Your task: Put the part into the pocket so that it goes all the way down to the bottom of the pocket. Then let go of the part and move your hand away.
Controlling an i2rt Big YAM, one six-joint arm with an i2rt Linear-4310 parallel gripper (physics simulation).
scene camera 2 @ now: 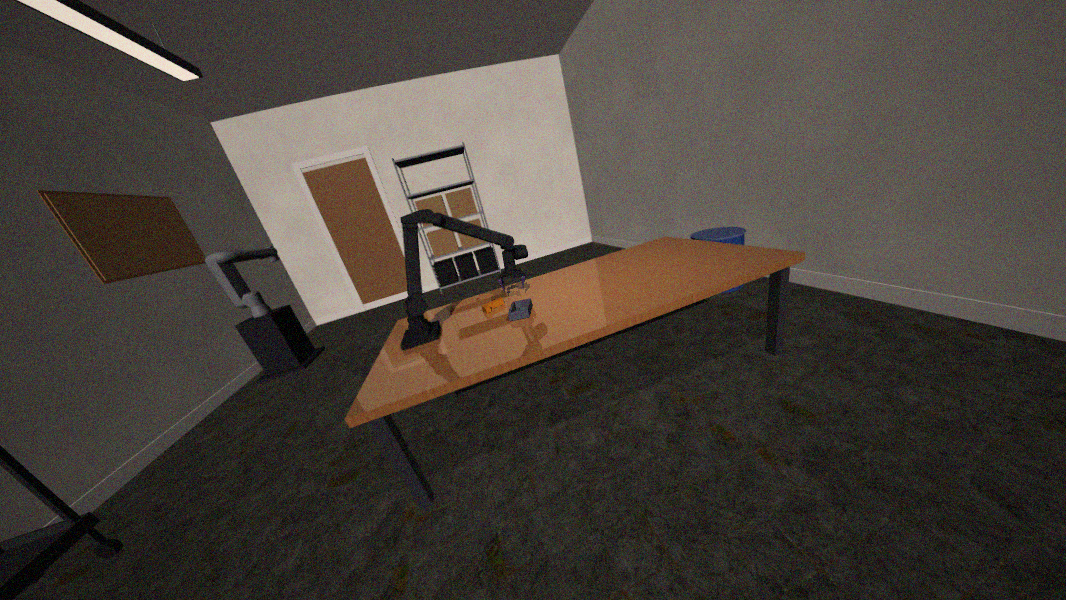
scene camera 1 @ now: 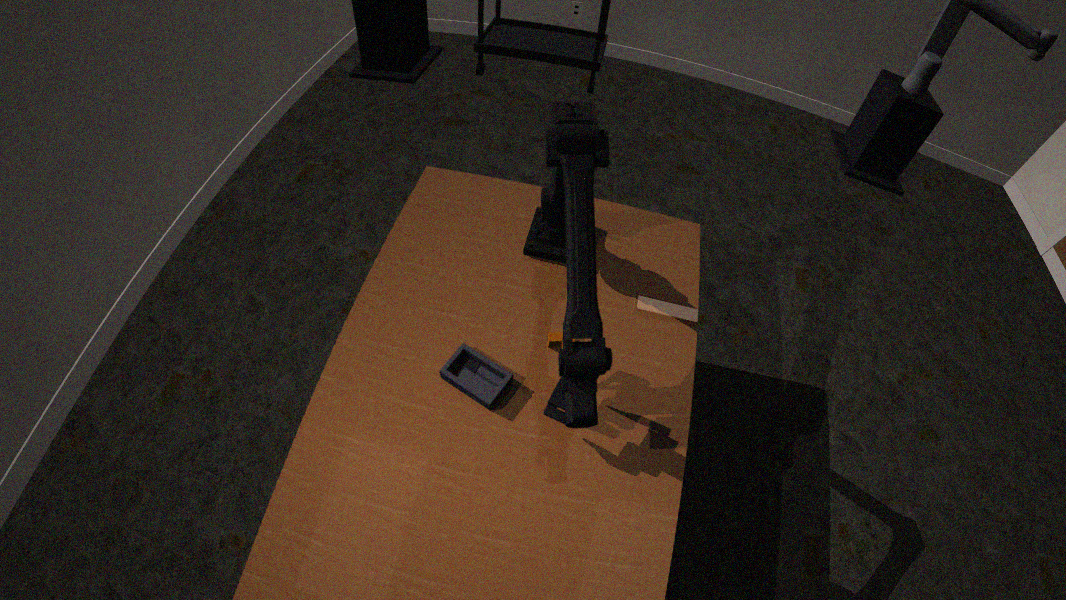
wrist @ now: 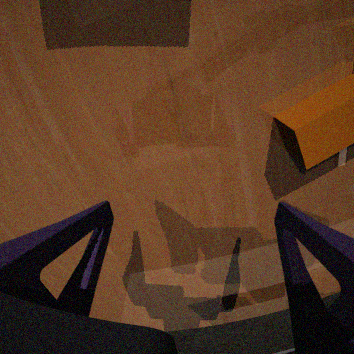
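Pixels of known places: gripper, between the fingertips: [scene camera 2: 513, 290] [wrist: 191, 210]; arm's base, origin of its link: [scene camera 2: 421, 331] [scene camera 1: 558, 233].
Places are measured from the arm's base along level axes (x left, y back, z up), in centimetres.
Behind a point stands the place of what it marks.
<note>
The orange part [scene camera 1: 555, 339] @(x 6.2, y -32.3, z 0.2 cm) [scene camera 2: 493, 306] @(x 8.6, y -34.8, z -1.8 cm) [wrist: 320, 125] @(x 10.4, y -38.8, z 0.2 cm) lies on the table; in the wrist view it is cut off by the right edge, and in scene camera 1 the arm hides most of it. The dark blue-grey block with the rectangular pocket [scene camera 1: 502, 392] @(x -2.1, y -48.0, z -1.1 cm) [scene camera 2: 519, 314] @(x -15.5, y -44.0, z -0.5 cm) stands on the table, its pocket facing up and empty. It does not show in the wrist view. My gripper [scene camera 1: 572, 408] @(x 12.7, y -47.3, z 1.9 cm) [scene camera 2: 514, 286] @(x 12.7, y -47.3, z 1.9 cm) [wrist: 191, 210] @(x 12.7, y -47.3, z 1.9 cm) is open and empty above the table. In the wrist view the part is beyond and to the right of the right fingertip.
The wooden table [scene camera 1: 417, 477] @(x -14.3, y -72.0, z -2.9 cm) [scene camera 2: 656, 275] @(x -16.6, y -110.3, z -2.8 cm) carries the arm's base [scene camera 1: 546, 242] @(x -2.4, y -4.4, z 0.2 cm) [scene camera 2: 419, 334] @(x -5.9, y -0.4, z 1.2 cm). The table's edge crosses the bottom of the wrist view. Shadows of the arm and fingers fall on the table top. A second arm [scene camera 1: 925, 70] [scene camera 2: 253, 301] stands on a pedestal away from the table.
</note>
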